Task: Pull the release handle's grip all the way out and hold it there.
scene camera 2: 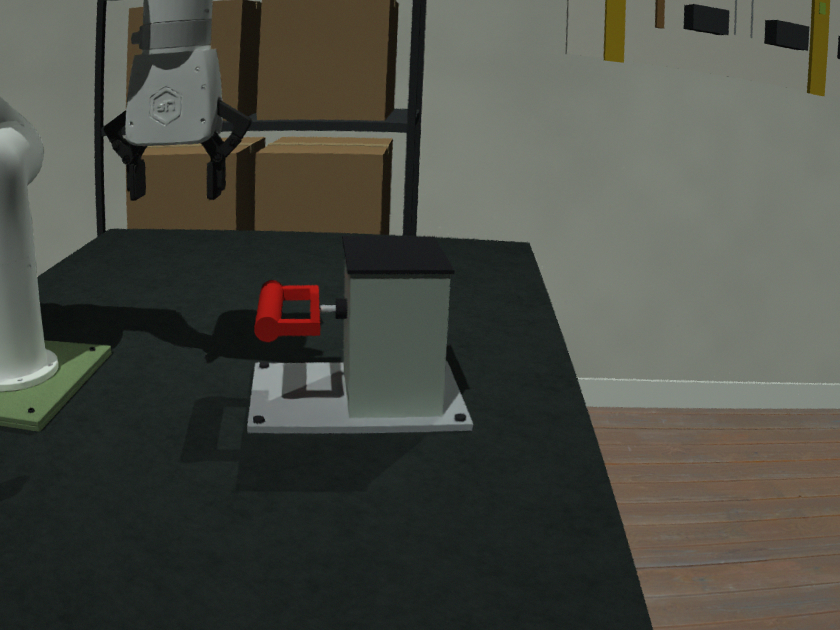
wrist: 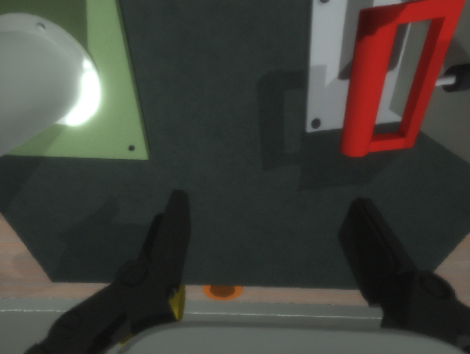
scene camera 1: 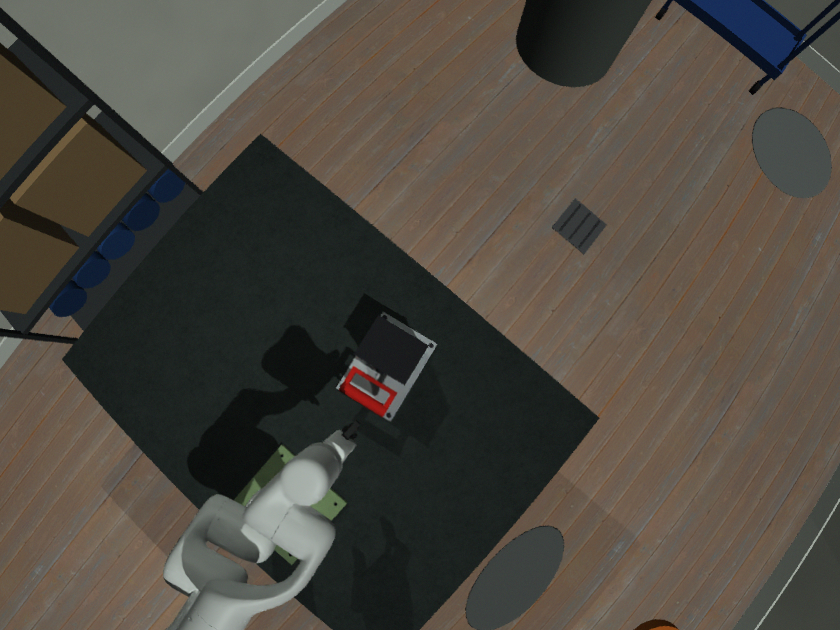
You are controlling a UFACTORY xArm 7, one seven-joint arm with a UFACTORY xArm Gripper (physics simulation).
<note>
I see my gripper (scene camera 2: 175,197) and a light base plate (scene camera 2: 286,397).
My gripper is seen too in the wrist view (wrist: 267,213) and in scene camera 1 (scene camera 1: 336,447). The light base plate shows as well in scene camera 1 (scene camera 1: 402,390).
</note>
